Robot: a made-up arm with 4 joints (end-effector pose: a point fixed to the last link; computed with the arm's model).
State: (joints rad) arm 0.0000 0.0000 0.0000 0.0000
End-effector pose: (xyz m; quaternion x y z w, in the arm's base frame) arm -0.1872 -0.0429 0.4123 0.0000 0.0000 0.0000 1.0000
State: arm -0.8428 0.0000 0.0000 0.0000
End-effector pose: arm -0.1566 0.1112 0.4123 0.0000 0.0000 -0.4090 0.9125
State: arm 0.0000 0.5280 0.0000 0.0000
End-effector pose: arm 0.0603 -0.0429 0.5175 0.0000 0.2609 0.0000 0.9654
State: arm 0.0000 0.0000 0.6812 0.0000
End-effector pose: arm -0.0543 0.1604 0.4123 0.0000 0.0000 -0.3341 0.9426
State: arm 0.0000 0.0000 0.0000 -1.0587
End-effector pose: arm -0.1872 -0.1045 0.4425 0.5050 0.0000 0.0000 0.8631
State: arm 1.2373 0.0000 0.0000 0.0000
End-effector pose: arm -0.0207 -0.1909 0.4123 0.0000 0.0000 0.5799 0.8147
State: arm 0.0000 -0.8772 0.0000 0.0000
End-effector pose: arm -0.3839 -0.0429 0.0213 0.0000 -0.4247 0.0000 0.9053
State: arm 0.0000 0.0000 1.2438 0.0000
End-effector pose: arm 0.1339 0.2334 0.4123 0.0000 0.0000 -0.5826 0.8128
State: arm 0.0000 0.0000 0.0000 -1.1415
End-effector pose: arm -0.1872 -0.1101 0.4418 0.5403 0.0000 0.0000 0.8415
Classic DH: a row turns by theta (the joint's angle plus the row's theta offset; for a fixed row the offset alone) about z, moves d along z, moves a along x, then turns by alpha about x. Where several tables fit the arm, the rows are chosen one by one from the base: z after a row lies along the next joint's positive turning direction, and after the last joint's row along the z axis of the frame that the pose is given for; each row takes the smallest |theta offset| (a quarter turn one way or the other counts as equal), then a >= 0, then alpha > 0; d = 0 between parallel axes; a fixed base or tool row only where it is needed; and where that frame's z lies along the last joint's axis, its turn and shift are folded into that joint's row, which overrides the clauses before.
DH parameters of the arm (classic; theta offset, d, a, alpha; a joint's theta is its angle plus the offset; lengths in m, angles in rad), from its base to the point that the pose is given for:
joint 1: 0 0.0071 0.1312 -1.5708
joint 2: 0 -0.1287 0.0349 -1.5708
joint 3: -1.5708 -0.3676 0.0292 1.5708
joint 4: 0 0.3533 0.0566 1.5708
tool (fixed): -1.5708 0.0376 0 0

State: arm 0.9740 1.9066 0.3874 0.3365
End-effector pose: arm 0.2484 0.5307 0.1224 -0.5987 0.5966 0.2711 0.4605
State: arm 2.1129 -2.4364 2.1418 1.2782
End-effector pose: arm 0.0498 -0.3239 -0.0490 0.4336 0.4009 0.2917 0.7524
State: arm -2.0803 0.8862 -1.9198 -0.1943
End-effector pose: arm -0.6718 -0.2036 0.2056 0.4754 -0.1846 -0.0548 0.8585
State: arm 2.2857 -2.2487 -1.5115 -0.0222
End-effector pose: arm 0.4521 0.2058 -0.3030 -0.3389 0.8307 -0.4180 0.1428
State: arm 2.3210 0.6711 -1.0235 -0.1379
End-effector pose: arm 0.1360 0.4242 0.4654 0.2051 -0.3265 -0.9191 0.0817
